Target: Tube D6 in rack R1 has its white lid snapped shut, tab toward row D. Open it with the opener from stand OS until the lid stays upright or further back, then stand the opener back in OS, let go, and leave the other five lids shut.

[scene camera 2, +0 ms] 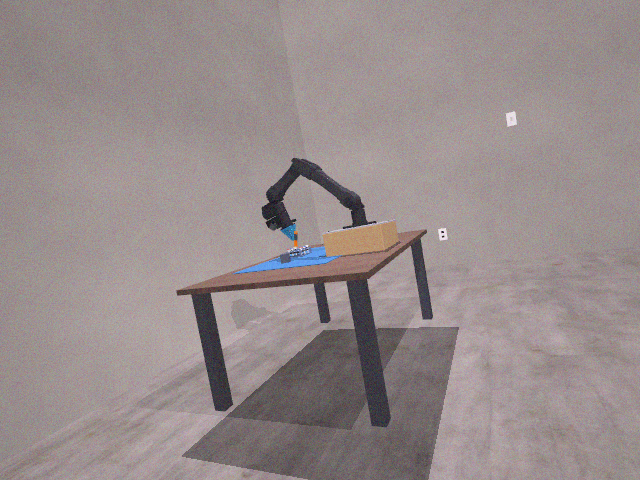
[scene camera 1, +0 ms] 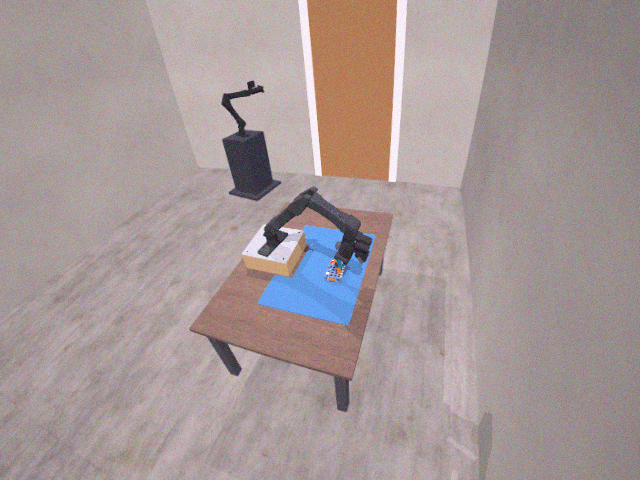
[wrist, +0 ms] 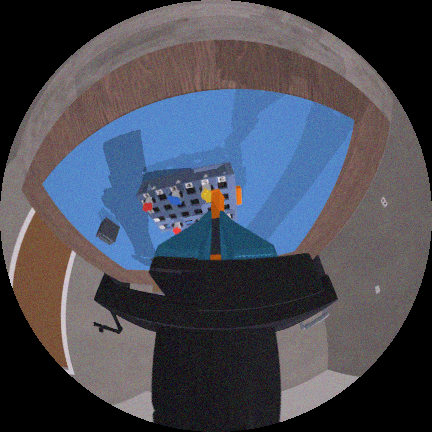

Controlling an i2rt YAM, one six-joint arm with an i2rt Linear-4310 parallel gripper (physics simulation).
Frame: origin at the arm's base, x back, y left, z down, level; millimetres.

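Seen in the pictures: gripper, fingertip midpoint: (scene camera 2: pixel 293 240) (scene camera 1: pixel 340 267) (wrist: pixel 215 215); arm's base, origin of the base link: (scene camera 2: pixel 360 225) (scene camera 1: pixel 273 243).
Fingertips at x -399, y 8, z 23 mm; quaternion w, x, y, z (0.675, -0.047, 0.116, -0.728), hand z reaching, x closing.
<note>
Offsets run from my fingertips to a thing's top centre. "pt": to the spot under its first point. Level surfaces: height alone.
My gripper (wrist: pixel 215 215) (scene camera 1: pixel 342 259) (scene camera 2: pixel 290 230) is shut on the orange opener @(dx +12, dy -3, dz -45 mm) (wrist: pixel 217 203) (scene camera 2: pixel 294 238). I hold the opener above the column 6 side of the grey-blue rack R1 @(dx +39, dy +24, dz +34 mm) (wrist: pixel 189 177) (scene camera 1: pixel 334 271) (scene camera 2: pixel 295 252), and its tip hides the D6 lid from the wrist view. The rack stands on the blue mat @(dz +79 mm) (wrist: pixel 181 125) (scene camera 1: pixel 315 291) (scene camera 2: pixel 269 266). In the rack I see a red-lidded tube @(dx +24, dy +81, dz +37 mm) (wrist: pixel 146 207), a blue-lidded tube @(dx +14, dy +44, dz +37 mm) (wrist: pixel 174 200), a yellow-lidded tube @(dx +6, dy +6, dz +34 mm) (wrist: pixel 205 195) and another red-lidded tube @(dx +76, dy +49, dz +37 mm) (wrist: pixel 176 230). An orange piece @(pt dx +22, dy -39, dz +56 mm) (wrist: pixel 238 195) shows at the rack's right side. The dark stand OS @(dx +114, dy +214, dz +39 mm) (wrist: pixel 107 231) (scene camera 2: pixel 284 256) sits left of the rack, with nothing in it.
The arm's base sits on a tan box (scene camera 1: pixel 273 252) (scene camera 2: pixel 360 237) at the table's @(dz +82 mm) (scene camera 1: pixel 289 335) (scene camera 2: pixel 310 276) back left. A second dark arm on a pedestal (scene camera 1: pixel 249 160) stands on the floor near the orange door (scene camera 1: pixel 353 88).
</note>
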